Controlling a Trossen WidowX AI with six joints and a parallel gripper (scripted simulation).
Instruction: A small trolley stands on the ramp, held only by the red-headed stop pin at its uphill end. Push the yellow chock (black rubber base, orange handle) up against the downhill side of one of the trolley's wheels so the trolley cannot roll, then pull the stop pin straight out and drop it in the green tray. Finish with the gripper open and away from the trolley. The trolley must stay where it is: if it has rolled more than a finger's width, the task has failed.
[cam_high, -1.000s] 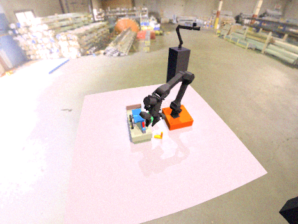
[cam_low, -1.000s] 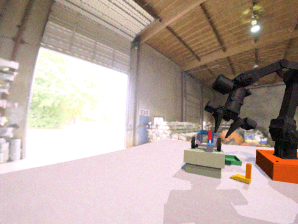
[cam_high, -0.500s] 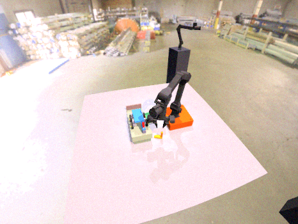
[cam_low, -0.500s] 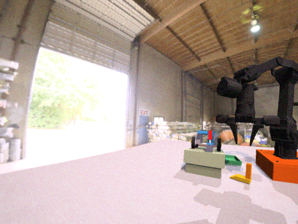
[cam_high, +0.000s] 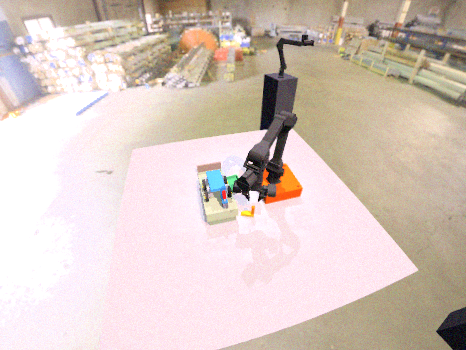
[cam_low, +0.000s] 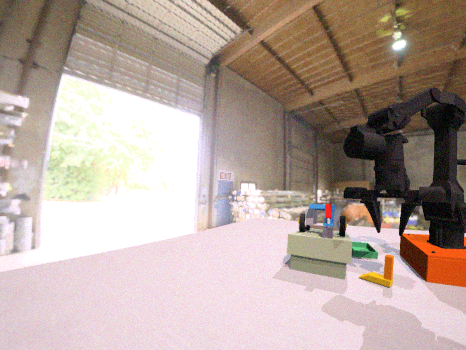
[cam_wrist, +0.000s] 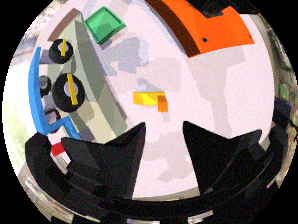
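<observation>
Right now my gripper tip is 90 mm above the yellow chock, 10 mm to the left of it and 10 mm short of it. From my gripper tip the other things lie so: pale green ramp 170 mm to the right, 120 mm ahead, 60 mm below; red-headed stop pin 120 mm ahead, 60 mm to the right, 20 mm above; blue-topped trolley 160 mm to the right, 120 mm ahead.
</observation>
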